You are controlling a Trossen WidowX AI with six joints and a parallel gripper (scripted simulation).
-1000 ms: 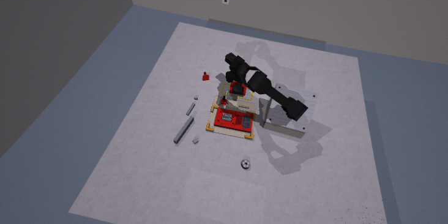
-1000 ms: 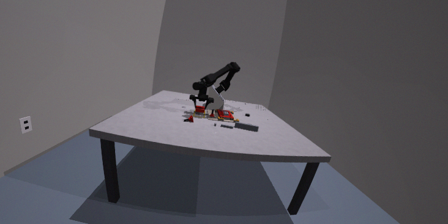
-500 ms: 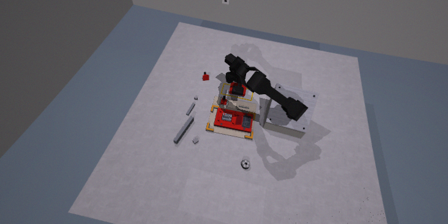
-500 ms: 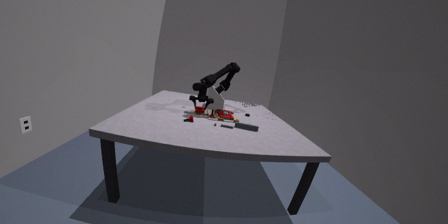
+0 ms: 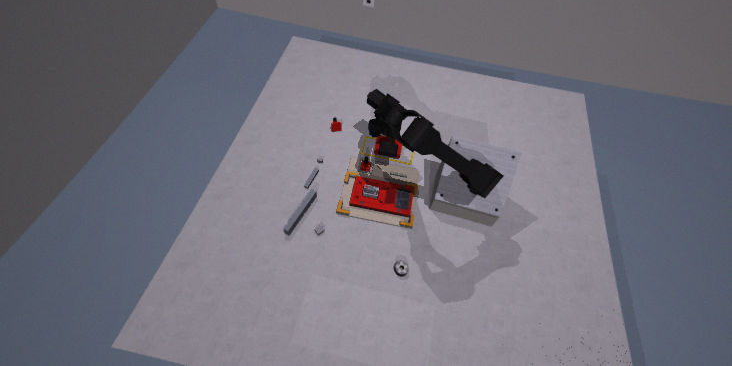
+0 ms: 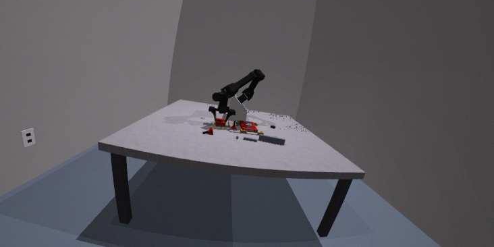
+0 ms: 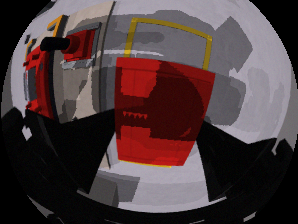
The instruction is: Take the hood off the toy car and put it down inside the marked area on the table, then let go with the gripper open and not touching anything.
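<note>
My gripper tip is now 1 cm below the red hood. Round my gripper tip: wheel 43 cm to the left, 11 cm behind, 1 cm below.
</note>
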